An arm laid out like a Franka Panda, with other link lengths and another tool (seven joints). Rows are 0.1 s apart.
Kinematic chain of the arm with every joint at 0, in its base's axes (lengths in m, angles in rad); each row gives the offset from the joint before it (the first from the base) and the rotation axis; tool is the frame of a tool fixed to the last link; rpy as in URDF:
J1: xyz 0 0 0.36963 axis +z
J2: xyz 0 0 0 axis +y
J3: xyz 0 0 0.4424 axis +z
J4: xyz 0.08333 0 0 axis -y
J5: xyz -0.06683 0 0.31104 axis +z
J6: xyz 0 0 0 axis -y
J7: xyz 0.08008 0 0 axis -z
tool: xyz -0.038 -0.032 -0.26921 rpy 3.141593 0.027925 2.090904
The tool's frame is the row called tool.
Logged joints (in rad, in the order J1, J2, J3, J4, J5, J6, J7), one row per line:
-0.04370 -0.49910 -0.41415 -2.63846 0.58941 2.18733 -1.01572
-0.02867 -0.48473 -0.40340 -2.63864 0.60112 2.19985 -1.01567
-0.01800 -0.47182 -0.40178 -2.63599 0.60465 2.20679 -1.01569
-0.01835 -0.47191 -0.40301 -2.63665 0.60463 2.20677 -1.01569
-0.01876 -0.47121 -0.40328 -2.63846 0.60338 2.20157 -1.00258
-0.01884 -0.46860 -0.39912 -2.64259 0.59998 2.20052 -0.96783
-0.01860 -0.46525 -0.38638 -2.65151 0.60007 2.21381 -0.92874
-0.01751 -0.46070 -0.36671 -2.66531 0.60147 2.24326 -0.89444
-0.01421 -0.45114 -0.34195 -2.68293 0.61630 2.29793 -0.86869
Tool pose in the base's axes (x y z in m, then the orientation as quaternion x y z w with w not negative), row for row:
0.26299 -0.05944 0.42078 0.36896 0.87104 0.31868 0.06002
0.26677 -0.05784 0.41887 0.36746 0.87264 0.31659 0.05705
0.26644 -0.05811 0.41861 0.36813 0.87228 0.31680 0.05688
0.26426 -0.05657 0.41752 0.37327 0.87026 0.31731 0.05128
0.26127 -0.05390 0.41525 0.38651 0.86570 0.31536 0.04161
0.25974 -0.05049 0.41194 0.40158 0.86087 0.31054 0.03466
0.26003 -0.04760 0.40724 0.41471 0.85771 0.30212 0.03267
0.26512 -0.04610 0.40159 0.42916 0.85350 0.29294 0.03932
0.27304 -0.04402 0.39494 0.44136 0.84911 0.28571 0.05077
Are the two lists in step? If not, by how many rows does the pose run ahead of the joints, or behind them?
The pose runs 1 row ahead of the joints: the pose in row i belongs to the joints in row i + 1.
